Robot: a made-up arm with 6 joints. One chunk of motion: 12 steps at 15 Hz.
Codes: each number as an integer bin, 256 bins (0 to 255) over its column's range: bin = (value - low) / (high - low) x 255, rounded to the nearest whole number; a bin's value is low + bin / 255 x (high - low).
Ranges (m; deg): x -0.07..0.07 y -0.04..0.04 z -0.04..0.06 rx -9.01..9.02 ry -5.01..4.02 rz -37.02..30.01
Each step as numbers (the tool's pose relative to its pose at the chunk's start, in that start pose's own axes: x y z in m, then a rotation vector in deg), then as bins.
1 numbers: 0.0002 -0.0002 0.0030 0.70 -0.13 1.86
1 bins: 128 127 110 137 138 148
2 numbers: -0.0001 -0.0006 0.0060 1.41 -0.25 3.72
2 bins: 127 126 117 147 134 155
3 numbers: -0.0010 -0.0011 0.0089 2.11 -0.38 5.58
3 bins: 126 124 125 157 131 162
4 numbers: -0.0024 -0.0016 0.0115 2.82 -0.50 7.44
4 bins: 123 122 131 167 127 169
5 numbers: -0.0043 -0.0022 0.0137 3.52 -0.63 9.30
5 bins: 120 120 137 177 124 176
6 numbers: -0.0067 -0.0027 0.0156 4.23 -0.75 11.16
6 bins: 115 119 142 187 120 183
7 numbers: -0.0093 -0.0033 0.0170 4.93 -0.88 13.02
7 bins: 111 117 145 197 117 190
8 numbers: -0.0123 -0.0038 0.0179 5.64 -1.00 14.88
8 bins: 105 115 148 207 113 197
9 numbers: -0.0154 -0.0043 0.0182 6.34 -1.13 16.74
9 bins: 99 114 148 217 110 205
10 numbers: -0.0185 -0.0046 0.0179 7.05 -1.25 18.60
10 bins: 94 113 148 227 106 212
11 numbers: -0.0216 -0.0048 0.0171 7.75 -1.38 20.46
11 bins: 88 112 146 237 103 219
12 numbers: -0.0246 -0.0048 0.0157 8.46 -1.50 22.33
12 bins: 83 112 142 247 99 226
